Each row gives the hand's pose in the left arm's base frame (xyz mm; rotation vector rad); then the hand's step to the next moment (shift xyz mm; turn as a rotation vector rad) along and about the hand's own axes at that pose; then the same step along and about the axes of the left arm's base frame.
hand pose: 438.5 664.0 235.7 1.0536 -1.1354 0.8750
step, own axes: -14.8 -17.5 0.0 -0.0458 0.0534 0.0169
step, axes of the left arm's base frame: 13.2 -5.4 -18.0 -0.0646 -0.0021 -0.0325
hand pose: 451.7 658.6 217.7 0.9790 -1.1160 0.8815
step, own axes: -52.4 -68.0 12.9 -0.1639 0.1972 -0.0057
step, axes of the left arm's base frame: 47.8 -38.7 -61.3 -0.2167 0.0567 -0.1250
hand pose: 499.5 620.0 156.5 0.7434 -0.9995 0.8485
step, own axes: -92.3 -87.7 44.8 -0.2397 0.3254 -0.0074
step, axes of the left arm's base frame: 31.2 -103.0 -81.5 -0.3494 0.0997 -0.1772
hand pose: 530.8 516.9 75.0 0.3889 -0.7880 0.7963
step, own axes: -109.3 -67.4 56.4 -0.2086 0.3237 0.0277
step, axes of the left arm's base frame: -24.2 -129.9 -47.0 -0.3511 0.0932 -0.1308
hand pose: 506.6 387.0 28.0 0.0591 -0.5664 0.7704
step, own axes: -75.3 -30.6 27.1 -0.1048 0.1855 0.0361
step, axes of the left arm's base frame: -35.4 -77.4 -10.3 -0.2020 0.0578 -0.0503
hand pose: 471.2 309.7 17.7 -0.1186 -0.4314 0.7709
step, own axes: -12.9 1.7 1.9 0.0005 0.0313 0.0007
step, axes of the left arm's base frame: -10.1 -7.9 -3.0 -0.0203 0.0227 -0.0073
